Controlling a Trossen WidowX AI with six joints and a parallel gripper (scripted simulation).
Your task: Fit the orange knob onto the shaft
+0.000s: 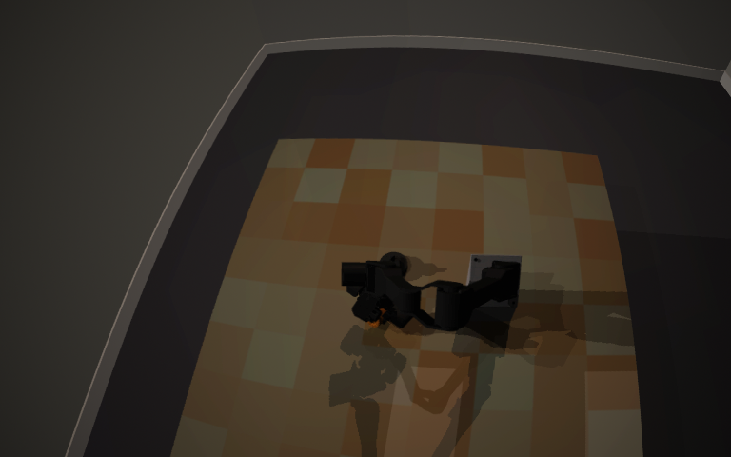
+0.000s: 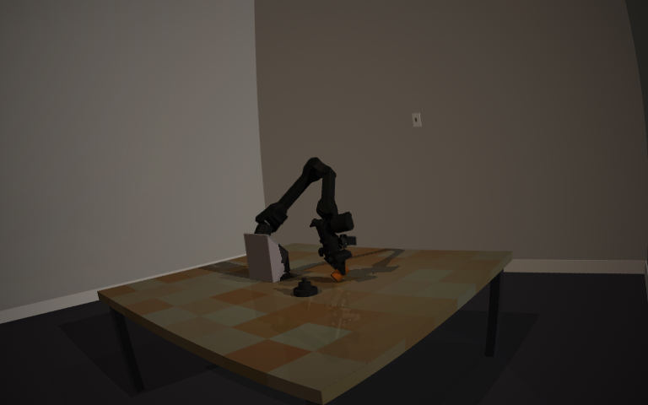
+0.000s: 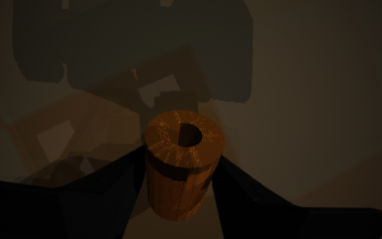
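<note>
Right now my gripper tip is 1 cm past the shaft pedestal and 19 cm to the left of it. From my gripper tip the other things lie so: orange knob: 1 cm to the right.
</note>
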